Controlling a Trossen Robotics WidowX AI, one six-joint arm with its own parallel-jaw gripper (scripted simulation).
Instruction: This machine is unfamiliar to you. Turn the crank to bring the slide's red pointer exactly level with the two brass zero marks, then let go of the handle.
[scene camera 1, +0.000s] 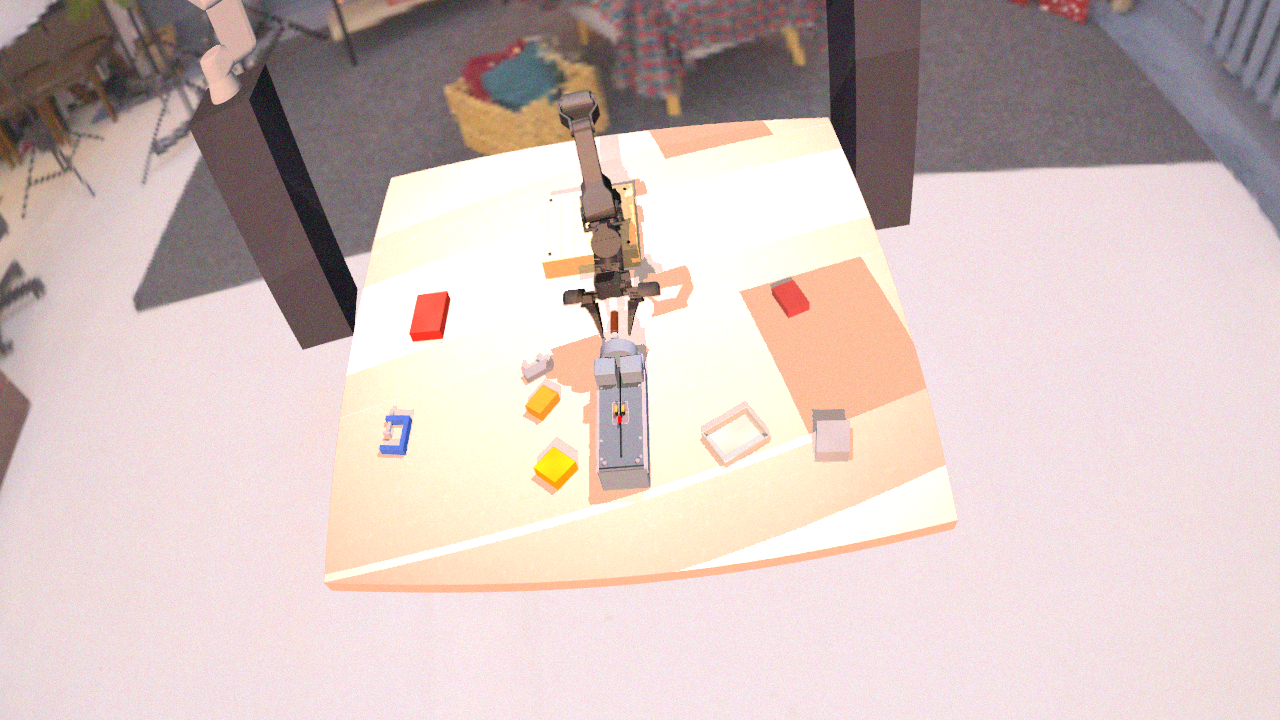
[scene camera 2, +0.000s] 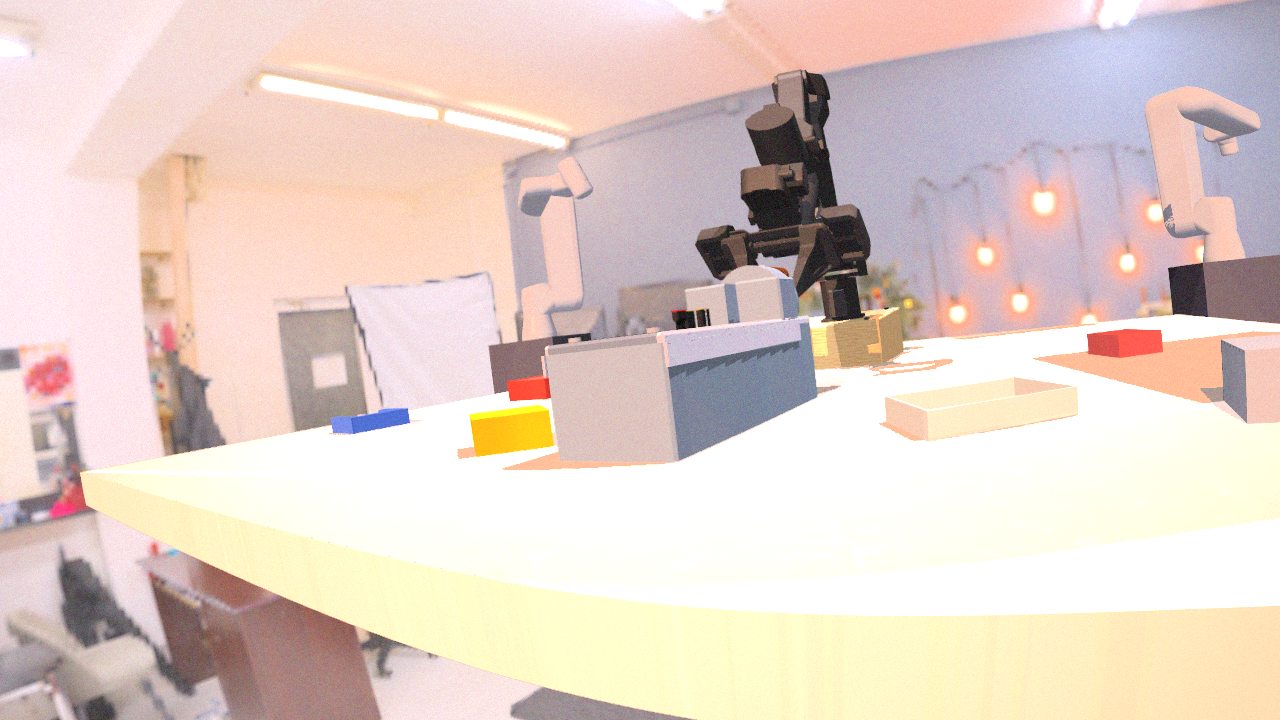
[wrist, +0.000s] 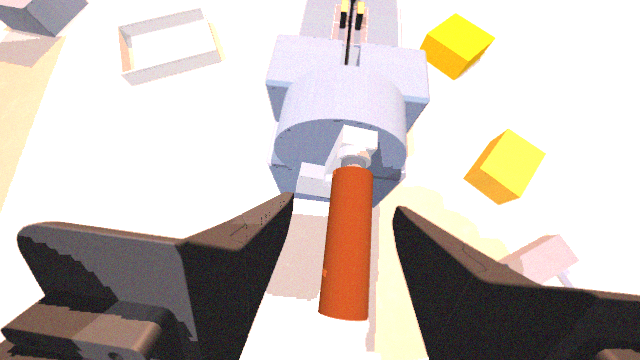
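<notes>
A white tray (scene camera 2: 932, 415) (wrist: 150, 49) is visible, as is a grey box (scene camera 1: 832, 443). A grey machine appears at (scene camera 2: 746, 356), (scene camera 1: 622, 454) and (wrist: 336, 70). My gripper can be seen at (scene camera 2: 769, 298), (scene camera 1: 616, 337) and (wrist: 343, 207).
</notes>
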